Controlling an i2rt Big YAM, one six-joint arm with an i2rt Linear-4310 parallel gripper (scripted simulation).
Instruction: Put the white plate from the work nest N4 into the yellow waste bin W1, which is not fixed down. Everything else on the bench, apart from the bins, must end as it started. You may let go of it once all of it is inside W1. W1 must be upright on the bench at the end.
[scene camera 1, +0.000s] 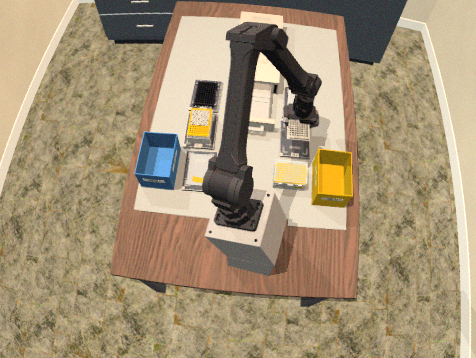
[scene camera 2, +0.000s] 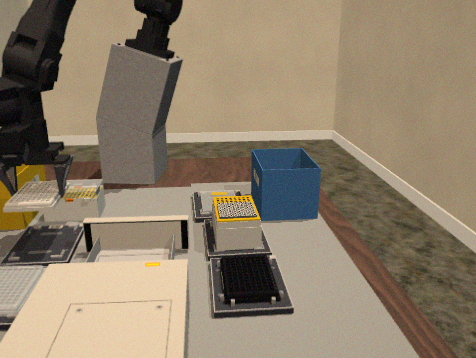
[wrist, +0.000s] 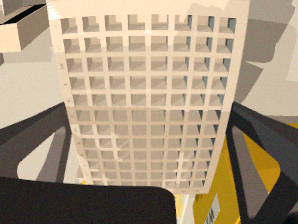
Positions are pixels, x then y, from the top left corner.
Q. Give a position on a beige instrument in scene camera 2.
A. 130, 301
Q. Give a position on a yellow-topped box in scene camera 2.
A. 238, 226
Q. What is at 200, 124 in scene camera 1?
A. A yellow-topped box.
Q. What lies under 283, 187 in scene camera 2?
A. A blue bin.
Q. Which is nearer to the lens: the black plate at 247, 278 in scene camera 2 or the white plate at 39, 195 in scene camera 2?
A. The black plate.
